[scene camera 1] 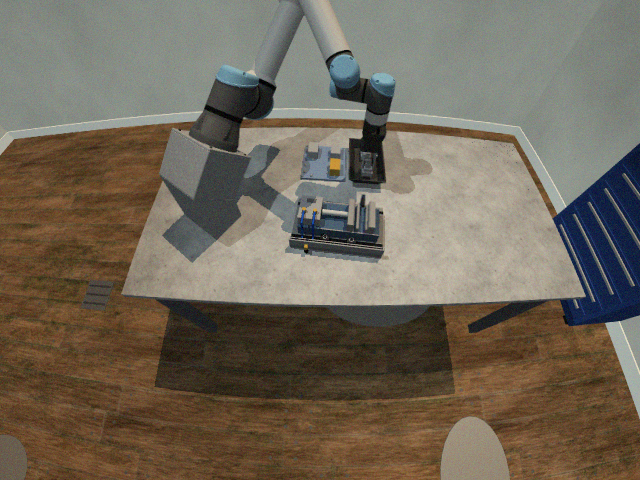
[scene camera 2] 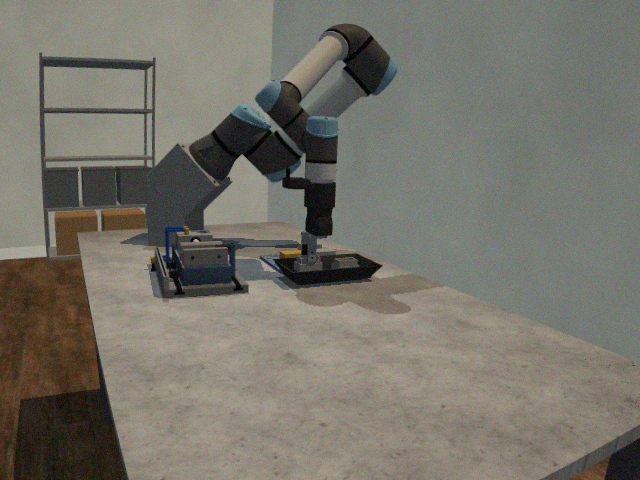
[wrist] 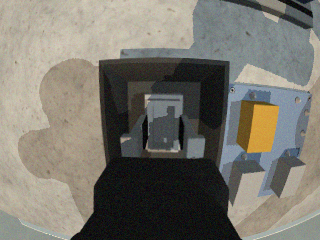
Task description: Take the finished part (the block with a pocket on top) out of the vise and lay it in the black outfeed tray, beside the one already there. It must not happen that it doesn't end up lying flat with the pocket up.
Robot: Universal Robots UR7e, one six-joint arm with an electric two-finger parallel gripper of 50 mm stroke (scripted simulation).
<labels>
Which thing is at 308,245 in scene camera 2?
My gripper.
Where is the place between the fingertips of my gripper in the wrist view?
At 163,125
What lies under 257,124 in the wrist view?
A yellow block.
</labels>
